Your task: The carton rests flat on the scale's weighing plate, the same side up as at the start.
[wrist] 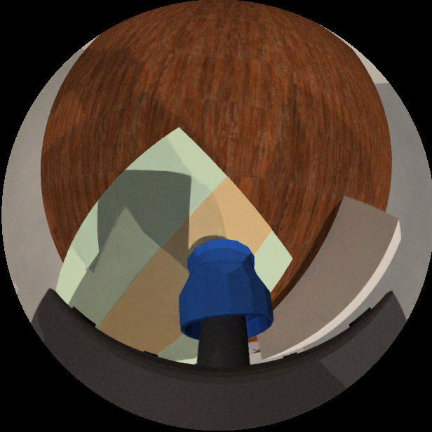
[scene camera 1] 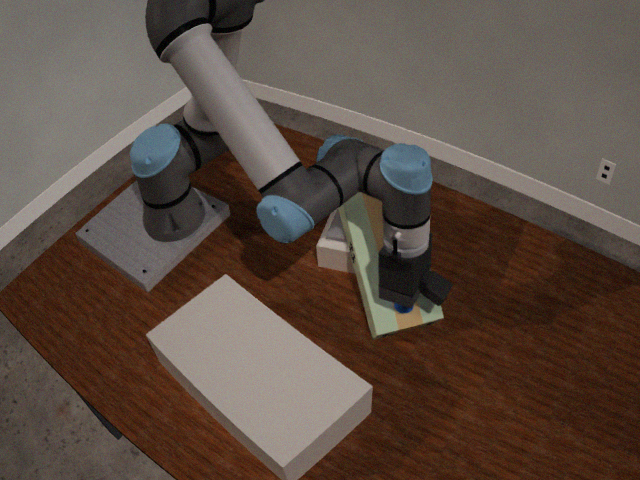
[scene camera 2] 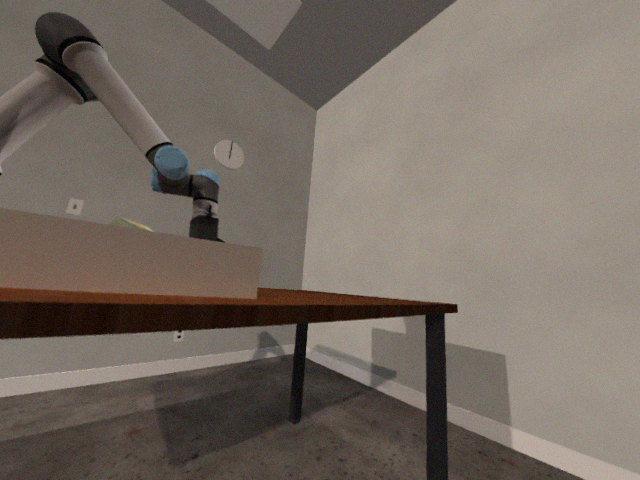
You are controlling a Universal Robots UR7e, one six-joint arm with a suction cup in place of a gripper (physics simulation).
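Pixels of known places: hand, its tool point: (scene camera 1: 404,306); arm's base, origin of its link: (scene camera 1: 174,218).
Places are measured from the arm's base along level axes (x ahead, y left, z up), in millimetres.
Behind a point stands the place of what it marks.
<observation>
The carton (scene camera 1: 368,253) {x 476, y 50, z 85 mm} (scene camera 2: 131,224) {x 386, y 133, z 147 mm} (wrist: 190,165), pale green with an orange stripe, lies partly over the white scale (scene camera 1: 334,258) {x 386, y 74, z 1 mm}. Its front part reaches out past the scale, low over the table, and it looks slightly tilted. Part of the grey weighing plate (scene camera 1: 337,229) {x 372, y 111, z 45 mm} shows at the carton's left; the rest is hidden. My suction gripper's blue cup (scene camera 1: 403,308) (wrist: 220,252) is on the carton's top near its front end, on and beside the orange stripe, and holds it. In scene camera 2 the cup and most of the carton are hidden.
A large white box (scene camera 1: 258,372) {x 443, y -253, z 66 mm} (scene camera 2: 129,263) {x 376, y -336, z 12 mm} (wrist: 320,280) stands on the wooden table (scene camera 1: 491,361) {x 767, y 18, z -33 mm} in front of the scale. The arm's grey base plate (scene camera 1: 121,242) {x -66, y -125, z -1 mm} is at the left. The walls stand behind the table. The forearm passes above the scale's left side.
</observation>
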